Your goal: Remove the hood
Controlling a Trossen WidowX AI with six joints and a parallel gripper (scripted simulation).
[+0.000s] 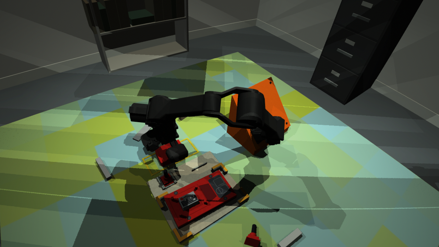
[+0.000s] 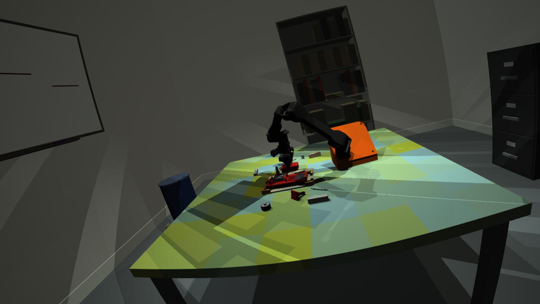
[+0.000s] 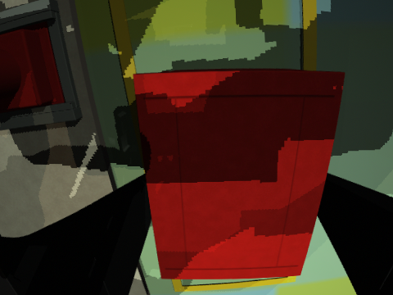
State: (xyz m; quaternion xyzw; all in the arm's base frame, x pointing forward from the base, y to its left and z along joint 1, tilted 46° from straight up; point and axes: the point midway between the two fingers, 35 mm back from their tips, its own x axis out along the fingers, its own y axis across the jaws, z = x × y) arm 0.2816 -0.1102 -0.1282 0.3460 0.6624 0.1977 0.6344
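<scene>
The red hood lies 1 cm above my gripper tip. Round my gripper tip: small cube 16 cm to the right, 10 cm behind; tan block 17 cm behind, 13 cm to the right; black ring 42 cm to the left, 13 cm ahead.
</scene>
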